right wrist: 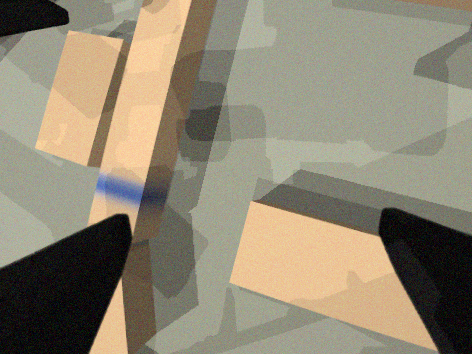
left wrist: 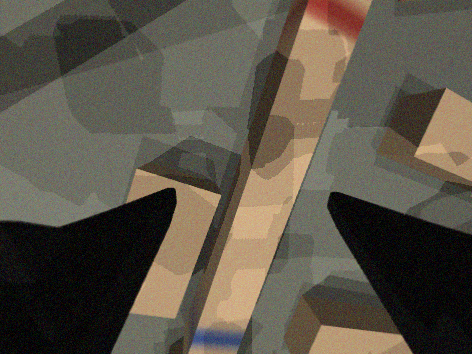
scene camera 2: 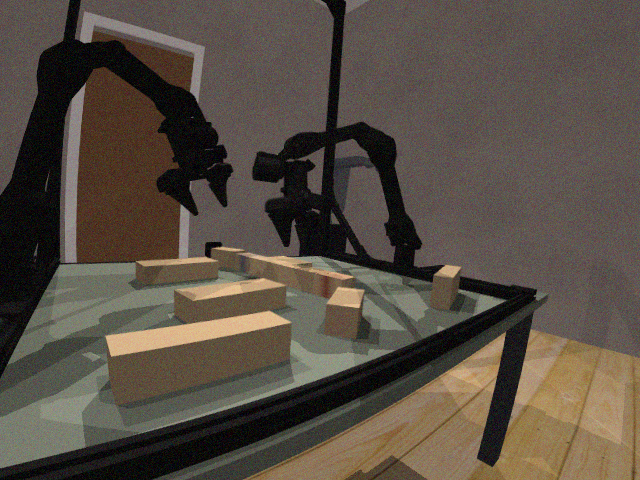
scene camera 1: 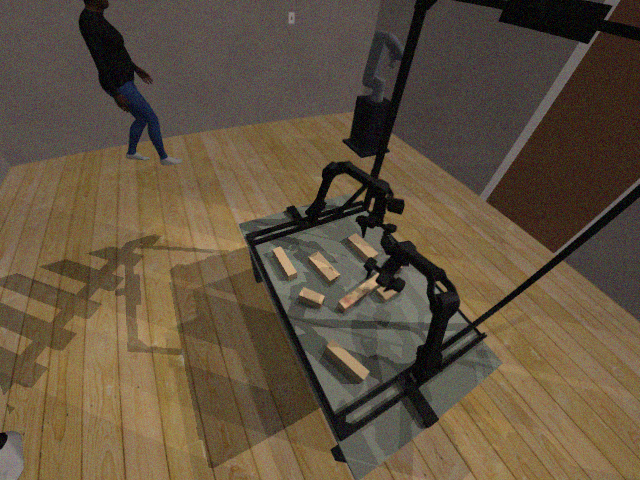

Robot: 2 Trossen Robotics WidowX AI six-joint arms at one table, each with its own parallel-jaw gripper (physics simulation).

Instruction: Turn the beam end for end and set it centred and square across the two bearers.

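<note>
The beam is a long pale wooden bar with a red band near one end and a blue band near the other. Its red end is at the lower left in scene camera 1. A block lies close along its side. Another block lies at its blue end. Which blocks are the bearers is unclear. My left gripper is open above the beam, fingertips on either side in its wrist view. My right gripper is open and raised near the blue end.
Loose blocks stand around: one block, a second block, a third block, a short block and a far block. A black rail edges the table.
</note>
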